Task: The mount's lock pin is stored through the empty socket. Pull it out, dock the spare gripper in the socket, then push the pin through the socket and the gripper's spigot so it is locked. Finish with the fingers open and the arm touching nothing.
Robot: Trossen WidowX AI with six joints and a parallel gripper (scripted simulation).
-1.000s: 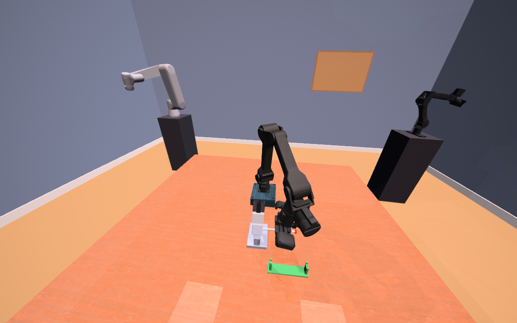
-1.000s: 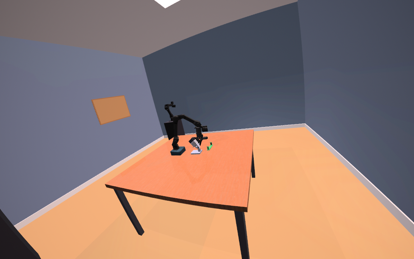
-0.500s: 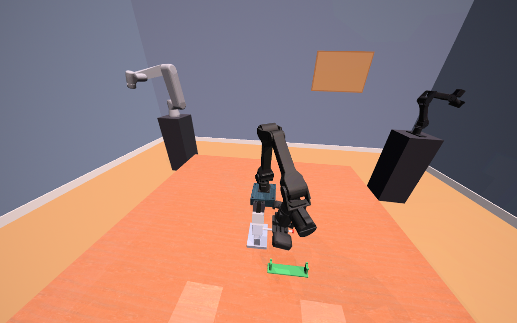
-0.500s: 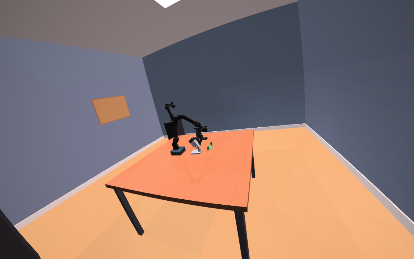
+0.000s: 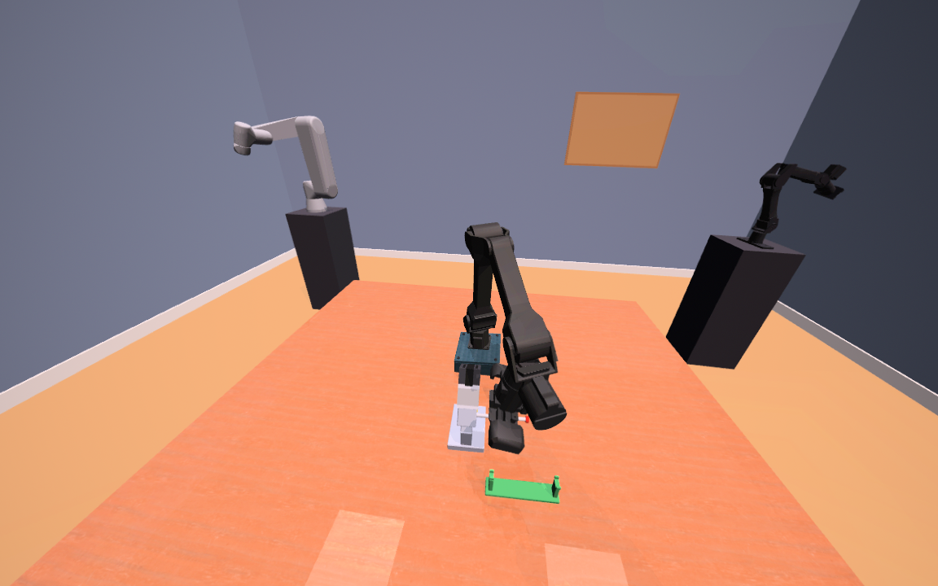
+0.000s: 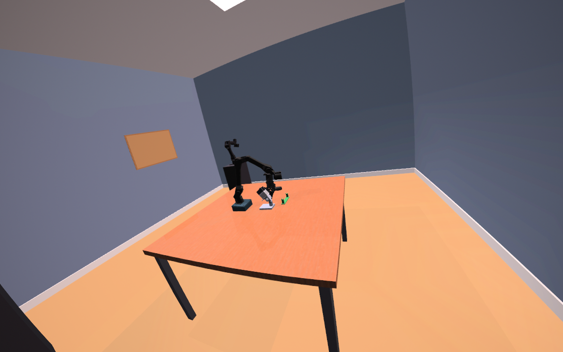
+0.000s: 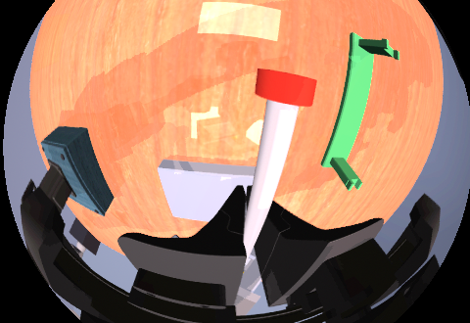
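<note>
The mount lies 10 mm behind my gripper tip and 50 mm to the right of it. The rest, counted from my gripper tip: spare gripper: 20 mm behind, 60 mm to the right, 70 mm above; green stand: 90 mm ahead, 70 mm to the left, 20 mm below.
</note>
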